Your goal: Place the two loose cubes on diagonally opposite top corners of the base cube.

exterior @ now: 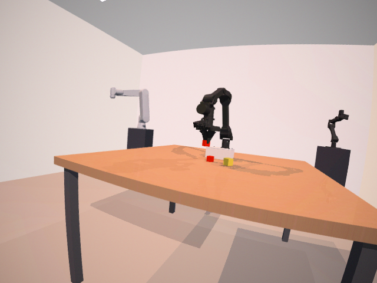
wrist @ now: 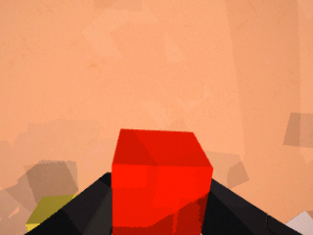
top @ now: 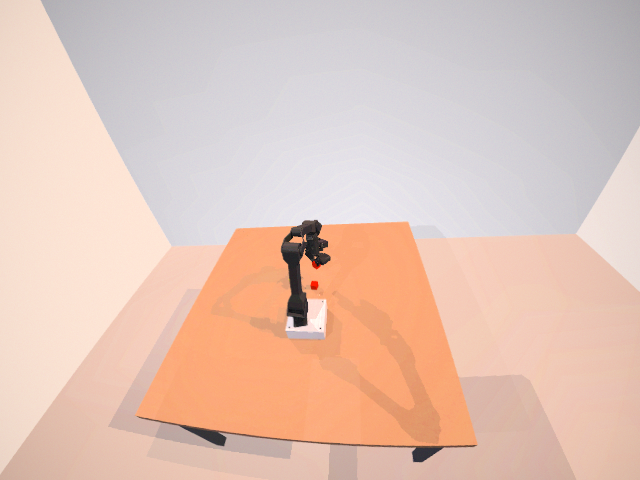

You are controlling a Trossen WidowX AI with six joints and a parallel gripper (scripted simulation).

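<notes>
My gripper tip is now 10 mm past the yellow cube, 140 mm to the right of it and 90 mm above it. Round my gripper tip: red cube: right at my gripper tip.
</notes>
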